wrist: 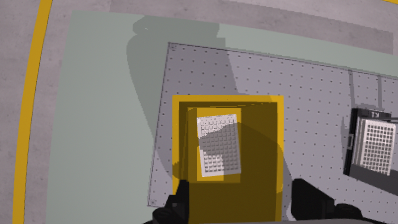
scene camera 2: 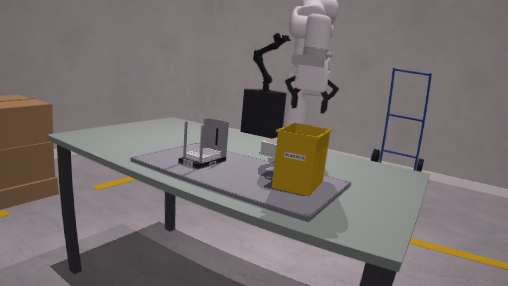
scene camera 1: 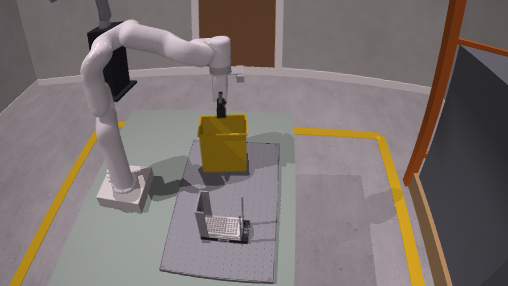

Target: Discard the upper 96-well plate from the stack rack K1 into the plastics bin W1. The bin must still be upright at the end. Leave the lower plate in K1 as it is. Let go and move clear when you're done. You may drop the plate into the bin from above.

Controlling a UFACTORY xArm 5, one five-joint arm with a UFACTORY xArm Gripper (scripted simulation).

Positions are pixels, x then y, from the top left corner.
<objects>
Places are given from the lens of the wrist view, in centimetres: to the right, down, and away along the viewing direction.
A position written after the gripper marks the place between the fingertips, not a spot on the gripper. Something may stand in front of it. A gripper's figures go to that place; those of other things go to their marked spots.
gripper point(wrist: 240, 197): 3, 7, 14
yellow plastics bin point(wrist: 260, 118): 9, 1, 25
</objects>
